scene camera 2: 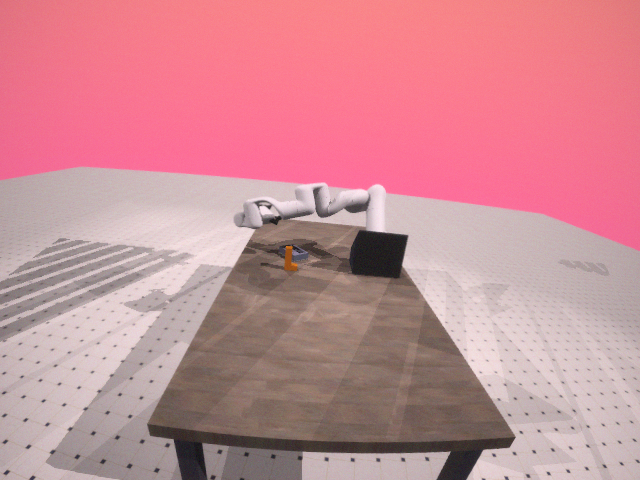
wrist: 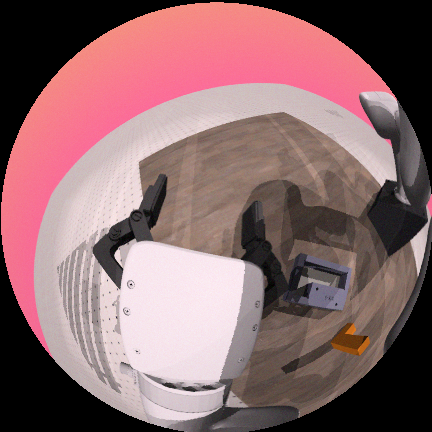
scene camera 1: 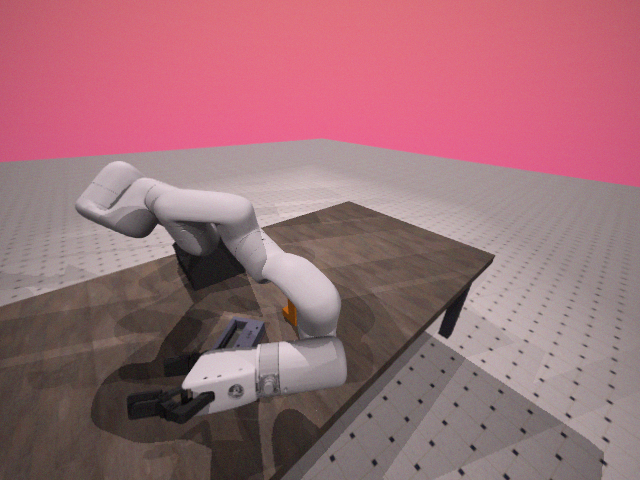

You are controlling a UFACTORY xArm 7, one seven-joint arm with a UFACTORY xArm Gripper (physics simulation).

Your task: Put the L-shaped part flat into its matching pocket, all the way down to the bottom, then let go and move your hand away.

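Frame: origin at the arm's base, x ahead, y down, z left, level; metres.
Where they show: gripper, fingertip midpoint: point(scene camera 2: 276, 212) point(wrist: 208, 195) point(scene camera 1: 149, 384); arm's base at its link origin: point(scene camera 2: 375, 240).
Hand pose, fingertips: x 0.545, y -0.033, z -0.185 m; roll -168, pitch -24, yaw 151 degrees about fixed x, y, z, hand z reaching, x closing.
Each offset is from my fingertips to the centre of the thing. Level surfaces: height alone.
The orange L-shaped part @(dx -0.157, dy +0.129, dz +0.321 m) point(scene camera 1: 291, 314) point(scene camera 2: 288, 258) point(wrist: 351, 343) stands upright on the table, its long leg pointing up and its short foot on the table top. Part of it is hidden behind the arm in scene camera 1. The blue-grey block with the L-shaped pocket @(dx -0.139, dy +0.166, dz +0.153 m) point(scene camera 1: 251, 332) point(scene camera 2: 301, 256) point(wrist: 325, 299) lies flat beside the part, not touching it. Its pocket holds no part. My gripper point(scene camera 1: 147, 384) point(wrist: 208, 195) is wide open with nothing between its fingers. It hangs above the table, off to one side of the block and the part, with its fingers pointing sideways.
A black box-shaped base point(scene camera 1: 211, 266) point(scene camera 2: 378, 254) point(wrist: 398, 217) stands under the arm's root at the table's edge. The wooden table @(dy +0.184 m) point(scene camera 1: 382, 242) point(scene camera 2: 330, 361) point(wrist: 225, 155) carries the arm's shadows. My wrist and forearm pass close above the block in scene camera 1.
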